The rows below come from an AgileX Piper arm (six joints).
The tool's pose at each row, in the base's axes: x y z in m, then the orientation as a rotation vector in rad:
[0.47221, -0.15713, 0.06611, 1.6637, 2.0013, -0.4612]
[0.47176, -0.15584, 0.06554, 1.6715, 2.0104, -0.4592]
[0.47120, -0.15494, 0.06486, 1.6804, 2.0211, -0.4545]
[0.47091, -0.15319, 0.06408, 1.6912, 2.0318, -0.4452]
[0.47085, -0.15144, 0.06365, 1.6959, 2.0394, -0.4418]
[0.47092, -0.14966, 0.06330, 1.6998, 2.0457, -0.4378]
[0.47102, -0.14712, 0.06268, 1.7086, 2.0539, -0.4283]
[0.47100, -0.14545, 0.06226, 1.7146, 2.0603, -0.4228]
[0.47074, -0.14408, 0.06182, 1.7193, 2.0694, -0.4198]
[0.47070, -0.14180, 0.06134, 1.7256, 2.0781, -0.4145]
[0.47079, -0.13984, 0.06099, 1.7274, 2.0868, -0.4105]
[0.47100, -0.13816, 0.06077, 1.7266, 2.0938, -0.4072]
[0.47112, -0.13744, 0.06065, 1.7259, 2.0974, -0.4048]
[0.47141, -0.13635, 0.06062, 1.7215, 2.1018, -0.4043]
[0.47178, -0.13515, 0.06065, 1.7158, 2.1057, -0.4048]
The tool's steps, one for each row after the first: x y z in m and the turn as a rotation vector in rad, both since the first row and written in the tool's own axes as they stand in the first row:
[0.00143, -0.00021, -0.00031, 0.0051, 0.0106, -0.0012]
[0.00262, -0.00062, -0.00033, 0.0096, 0.0237, -0.0022]
[0.00453, -0.00060, -0.00070, 0.0121, 0.0394, -0.0014]
[0.00620, -0.00033, -0.00132, 0.0145, 0.0479, -0.0028]
[0.00783, 0.00007, -0.00200, 0.0157, 0.0553, -0.0038]
[0.01024, 0.00064, -0.00287, 0.0166, 0.0684, -0.0025]
[0.01183, 0.00093, -0.00344, 0.0181, 0.0775, -0.0023]
[0.01323, 0.00093, -0.00387, 0.0211, 0.0868, -0.0047]
[0.01536, 0.00131, -0.00474, 0.0235, 0.0974, -0.0056]
[0.01714, 0.00177, -0.00551, 0.0245, 0.1053, -0.0088]
[0.01860, 0.00230, -0.00622, 0.0241, 0.1106, -0.0124]
[0.01923, 0.00256, -0.00650, 0.0233, 0.1134, -0.0142]
[0.02010, 0.00305, -0.00703, 0.0220, 0.1142, -0.0184]
[0.02100, 0.00366, -0.00765, 0.0205, 0.1136, -0.0231]

